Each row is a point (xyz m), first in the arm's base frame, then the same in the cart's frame.
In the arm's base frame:
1: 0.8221 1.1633 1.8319
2: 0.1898 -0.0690 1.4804
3: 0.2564 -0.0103 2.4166
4: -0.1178 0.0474 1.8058
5: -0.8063 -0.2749 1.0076
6: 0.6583 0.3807 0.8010
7: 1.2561 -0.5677 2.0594
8: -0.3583 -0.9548 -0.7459
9: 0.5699 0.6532 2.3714
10: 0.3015 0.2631 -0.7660
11: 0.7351 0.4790 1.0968
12: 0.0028 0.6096 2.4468
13: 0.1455 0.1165 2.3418
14: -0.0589 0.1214 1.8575
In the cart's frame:
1: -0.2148 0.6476 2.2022
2: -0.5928 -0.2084 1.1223
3: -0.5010 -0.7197 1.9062
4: -0.9040 -0.3746 1.4215
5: -1.5435 -0.2679 0.5300
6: -0.2559 0.6399 0.8982
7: 0.5766 -0.7436 1.3810
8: -1.0376 0.3584 -1.2277
9: -0.3336 -0.1213 2.2992
10: -0.6453 1.4345 -0.4485
11: -0.1889 0.5504 1.1992
12: -0.8758 -0.3079 2.2796
13: -0.6387 -0.5974 1.9128
14: -0.8596 -0.3378 1.5126

